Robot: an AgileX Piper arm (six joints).
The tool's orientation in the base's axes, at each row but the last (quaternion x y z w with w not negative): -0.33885 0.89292 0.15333 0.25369; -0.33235 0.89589 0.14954 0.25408; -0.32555 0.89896 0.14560 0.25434; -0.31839 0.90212 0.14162 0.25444
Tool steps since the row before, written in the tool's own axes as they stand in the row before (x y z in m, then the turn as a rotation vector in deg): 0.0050 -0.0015 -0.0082 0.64 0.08 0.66; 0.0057 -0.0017 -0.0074 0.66 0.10 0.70; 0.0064 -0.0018 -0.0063 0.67 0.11 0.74; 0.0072 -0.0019 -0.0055 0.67 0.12 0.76
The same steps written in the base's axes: -0.0050 -0.0074 0.0038 -0.23 0.01 -0.89; -0.0052 -0.0074 0.0028 -0.25 0.04 -0.93; -0.0053 -0.0073 0.0015 -0.25 0.06 -0.97; -0.0056 -0.0074 0.0004 -0.24 0.07 -0.99
